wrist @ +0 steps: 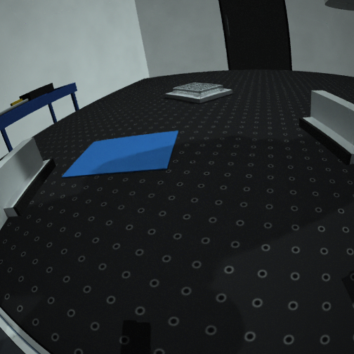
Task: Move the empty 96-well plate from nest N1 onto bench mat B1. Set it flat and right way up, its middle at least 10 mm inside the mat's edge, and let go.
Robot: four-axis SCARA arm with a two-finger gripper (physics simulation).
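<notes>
The 96-well plate (198,87) is pale and clear-grey. It lies flat in a low silver nest (201,99) at the far middle of the wrist view. The blue bench mat (127,156) lies flat on the dark bench, left of the middle and nearer than the nest. No object shows on the mat; a shadow crosses part of it. My gripper (171,123) is open, its two pale fingers with dark pads wide apart at the left and right edges. No object is between them, and the plate is well beyond them. The nest's label is not readable.
The dark bench top (240,210) has rows of small ringed holes. A blue-framed stand (37,105) with black and yellow items is at the far left. A pale metal edge (22,335) shows at the lower left. A dark door (255,35) and grey walls are behind.
</notes>
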